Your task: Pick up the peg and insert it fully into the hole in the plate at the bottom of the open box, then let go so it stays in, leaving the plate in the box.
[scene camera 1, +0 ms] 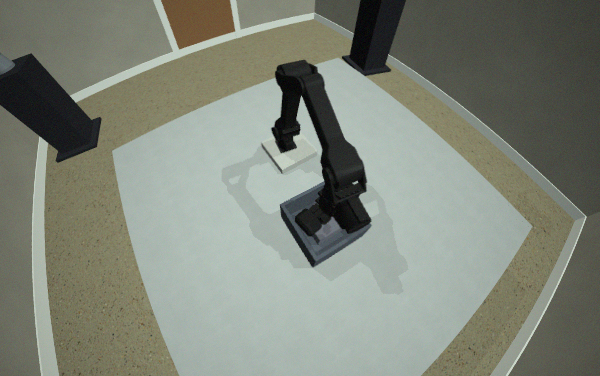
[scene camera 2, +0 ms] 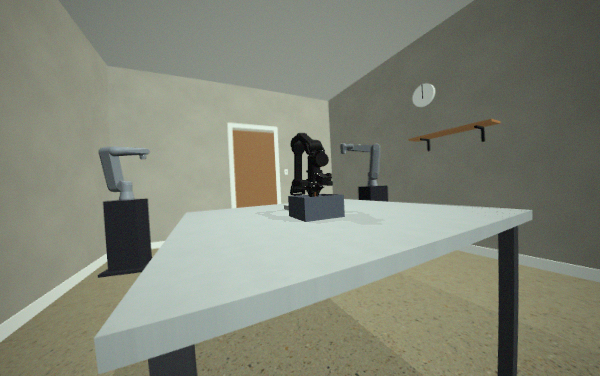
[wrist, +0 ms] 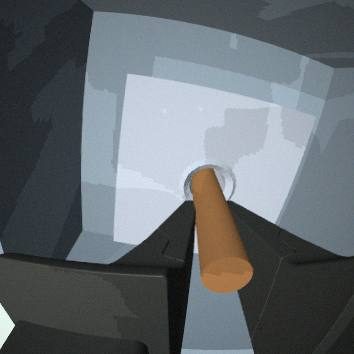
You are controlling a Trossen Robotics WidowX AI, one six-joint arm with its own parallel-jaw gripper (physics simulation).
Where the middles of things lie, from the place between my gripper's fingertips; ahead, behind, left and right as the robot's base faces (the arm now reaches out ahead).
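The brown cylindrical peg [wrist: 224,266] first: my hand's 10 mm below it and 10 mm short of it. There's a grey-blue box [scene camera 1: 315,254] that's 10 mm ahead of my hand and 20 mm below it, and a pale square plate [wrist: 169,130] that's 10 mm ahead of my hand too, but 30 mm below it.
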